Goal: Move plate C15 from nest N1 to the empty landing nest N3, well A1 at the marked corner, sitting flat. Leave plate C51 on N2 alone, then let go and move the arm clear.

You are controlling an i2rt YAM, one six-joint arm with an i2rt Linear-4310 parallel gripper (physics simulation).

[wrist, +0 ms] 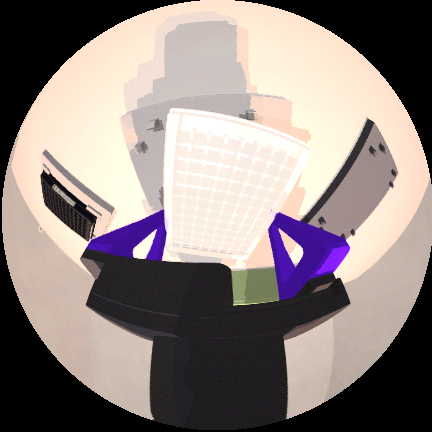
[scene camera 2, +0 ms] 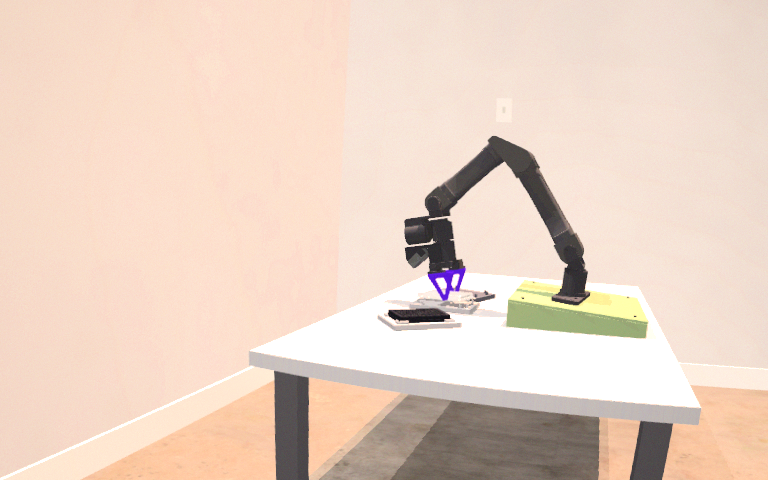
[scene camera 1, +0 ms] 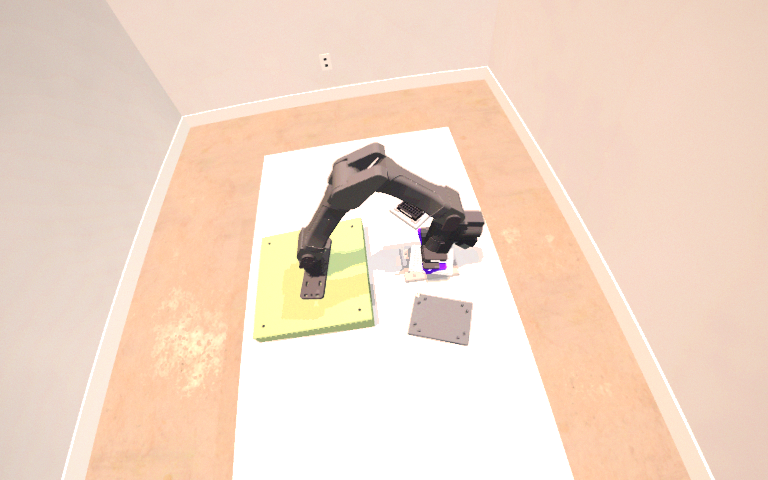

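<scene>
My gripper has purple fingers and is shut on the white well plate C15, gripping its two long sides. The plate hangs low over the table, slightly tilted, above a pale grey nest that lies in its shadow. The grey nest N3 lies bare to one side. The black plate C51 rests on its white nest N2 on the other side.
The arm stands on a green base block on the white table. The arm's elbow arches over the table's far part.
</scene>
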